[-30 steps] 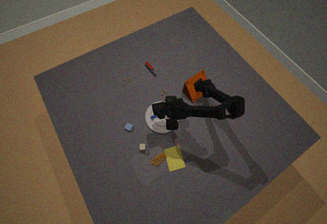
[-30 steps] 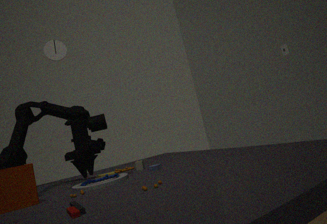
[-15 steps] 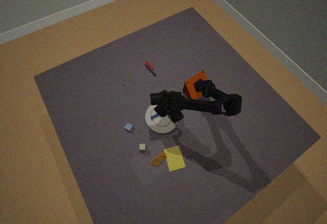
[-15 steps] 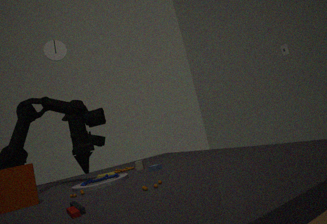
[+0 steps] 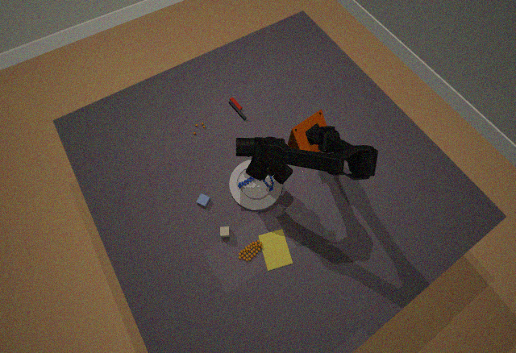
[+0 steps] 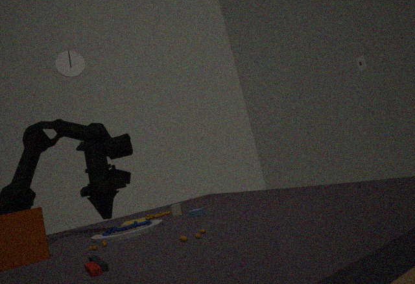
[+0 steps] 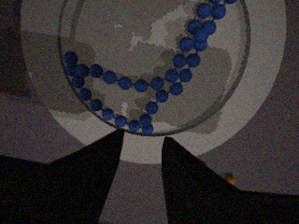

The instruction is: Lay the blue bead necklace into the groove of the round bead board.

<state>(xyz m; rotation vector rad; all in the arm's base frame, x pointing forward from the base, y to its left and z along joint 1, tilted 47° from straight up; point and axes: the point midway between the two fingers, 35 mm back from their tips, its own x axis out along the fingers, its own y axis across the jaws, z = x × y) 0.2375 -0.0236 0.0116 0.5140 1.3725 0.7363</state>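
Now: gripper tip 50 mm short of the round white bead board, 10 mm to the right of it and 40 mm above it. From my gripper tip the other things lie so: cream cube 250 mm ahead, 80 mm to the left, 40 mm below; then yellow sheet 150 mm ahead, 240 mm to the left, 50 mm below; then light blue cube 240 mm ahead, 60 mm to the right, 40 mm below.
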